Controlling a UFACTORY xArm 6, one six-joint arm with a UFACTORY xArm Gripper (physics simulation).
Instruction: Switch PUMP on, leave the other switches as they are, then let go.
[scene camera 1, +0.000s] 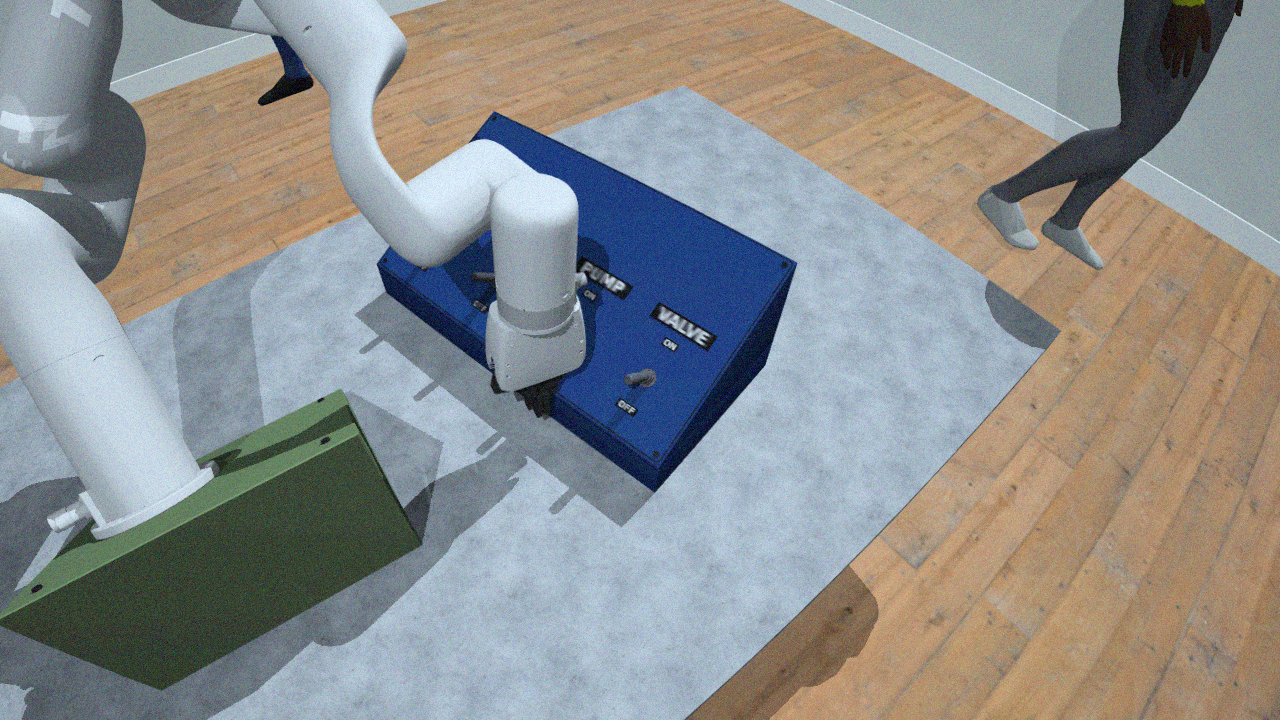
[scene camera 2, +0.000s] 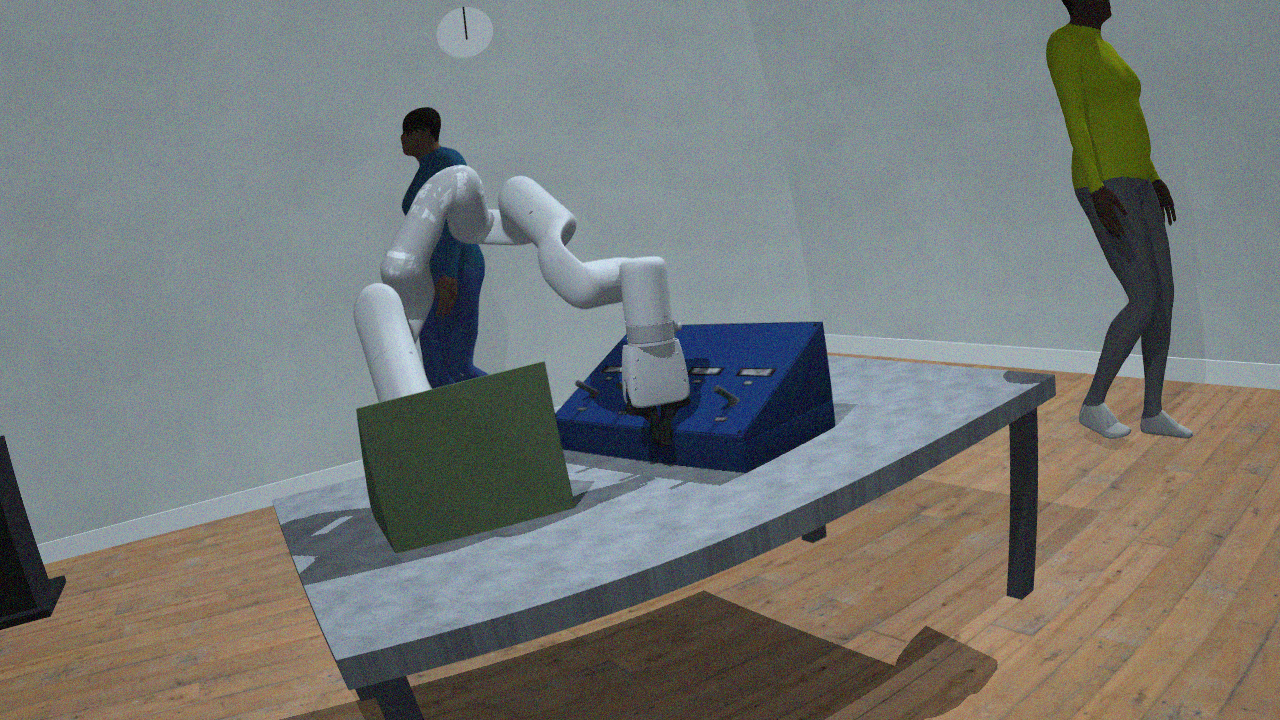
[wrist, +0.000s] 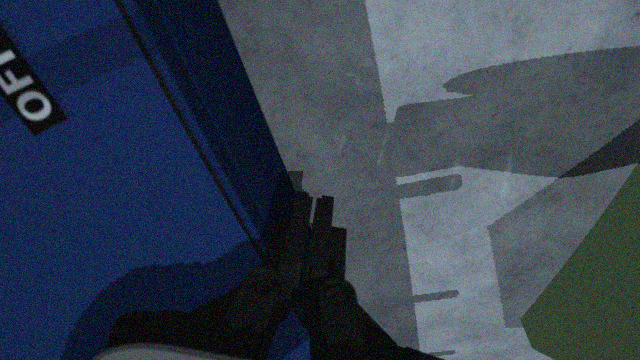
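Pixels of known places: gripper, fingertip midpoint: (scene camera 1: 538, 407) (scene camera 2: 663, 445) (wrist: 311, 217); arm's base at its link origin: (scene camera 1: 159, 502) (scene camera 2: 419, 441).
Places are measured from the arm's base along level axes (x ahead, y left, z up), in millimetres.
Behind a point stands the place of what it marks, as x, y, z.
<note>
The blue sloped panel (scene camera 1: 698, 232) @[632, -88, 39] (scene camera 2: 796, 407) @[570, -222, -72] (wrist: 125, 190) @[438, -133, -65] carries several switches. The PUMP label (scene camera 1: 604, 278) @[528, -39, -10] shows beside my wrist, with ON under it; the PUMP lever is hidden behind my gripper, so its position cannot be told. My gripper (scene camera 1: 538, 407) @[387, -86, -98] (scene camera 2: 661, 452) @[387, -86, -98] (wrist: 311, 217) @[387, -86, -98] is shut and empty, pointing down at the panel's low front edge, its tips in front of the front wall. Contact cannot be told. The VALVE lever (scene camera 1: 640, 377) @[466, -173, -19] (scene camera 2: 725, 395) @[464, -173, -27] stands to the right, between its ON and OFF labels. Another lever (scene camera 1: 483, 276) @[420, 62, -15] shows left of my wrist.
The green block (scene camera 1: 250, 573) @[43, -112, -19] (scene camera 2: 465, 456) @[37, -112, -16] (wrist: 600, 280) @[204, 0, -109] under my arm's base stands on the grey table (scene camera 1: 760, 501) @[516, -335, -139] (scene camera 2: 554, 573) @[36, -354, -139], left of the panel. A far-left lever (scene camera 2: 586, 387) @[405, 181, -24] sticks out from the panel. A person in yellow (scene camera 2: 1100, 107) and one in blue (scene camera 2: 456, 331) stand beyond the table.
</note>
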